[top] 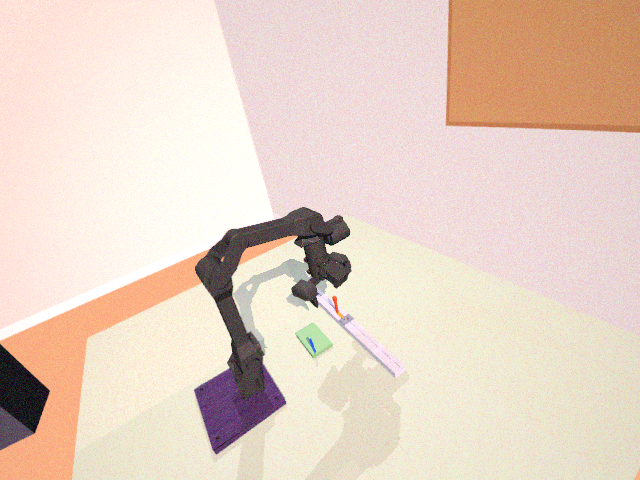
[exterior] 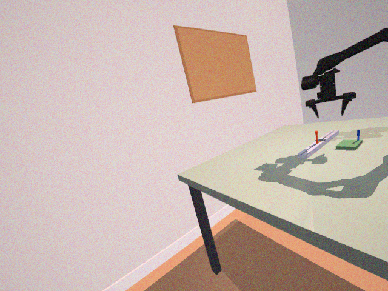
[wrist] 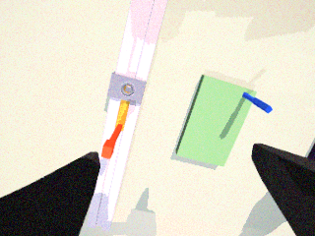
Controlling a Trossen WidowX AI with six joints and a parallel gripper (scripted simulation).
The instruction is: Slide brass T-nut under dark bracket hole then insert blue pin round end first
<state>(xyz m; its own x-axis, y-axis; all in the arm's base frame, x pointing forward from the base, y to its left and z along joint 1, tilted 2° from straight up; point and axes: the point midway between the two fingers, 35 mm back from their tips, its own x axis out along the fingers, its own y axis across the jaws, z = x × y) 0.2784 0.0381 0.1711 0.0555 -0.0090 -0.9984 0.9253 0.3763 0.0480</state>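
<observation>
The blue pin lies 120 mm below my gripper tip, 90 mm behind it and 40 mm to the right of it. From my gripper tip the other things lie so: aluminum rail 130 mm below, 50 mm ahead; green tray 140 mm below, 80 mm behind, 20 mm to the right; brass T-nut 100 mm below, 50 mm ahead, 20 mm to the left.
</observation>
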